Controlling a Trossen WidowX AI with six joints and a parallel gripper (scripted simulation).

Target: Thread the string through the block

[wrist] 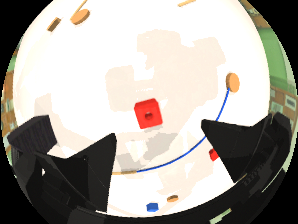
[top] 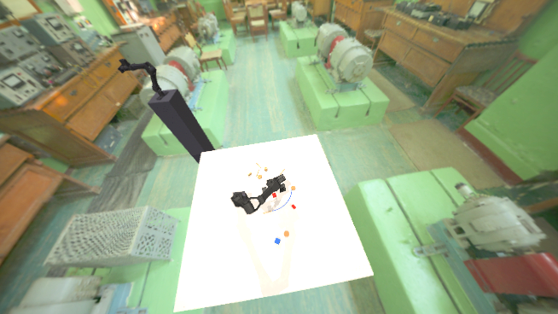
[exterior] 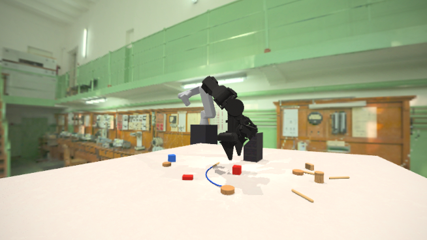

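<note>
The red cube is 5 cm below my gripper tip and 1 cm behind it. Also, from my gripper tip: thin wooden stick 13 cm to the right, 6 cm below, 5 cm behind; flat red piece 15 cm ahead, 10 cm to the right, 6 cm below; round wooden button 16 cm ahead, 6 cm to the left, 6 cm below.
</note>
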